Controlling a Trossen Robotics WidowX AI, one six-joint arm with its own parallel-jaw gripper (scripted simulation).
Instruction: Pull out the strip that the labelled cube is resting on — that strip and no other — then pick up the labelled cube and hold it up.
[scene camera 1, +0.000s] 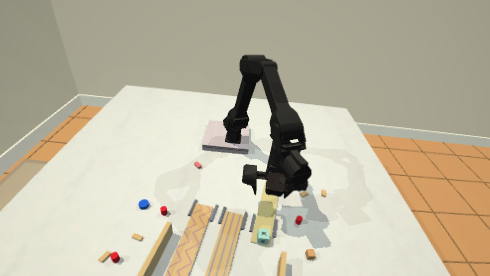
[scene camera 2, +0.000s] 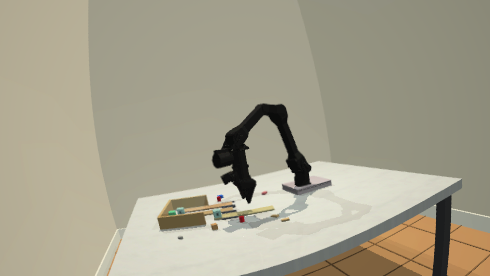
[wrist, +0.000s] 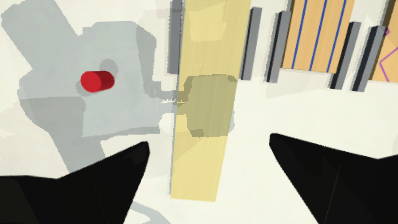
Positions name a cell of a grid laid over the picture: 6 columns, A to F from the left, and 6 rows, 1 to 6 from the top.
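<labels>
My gripper is there in scene camera 1 (D5), and likewise in scene camera 2 (D5), while the wrist view (D4) shows it too.
</labels>
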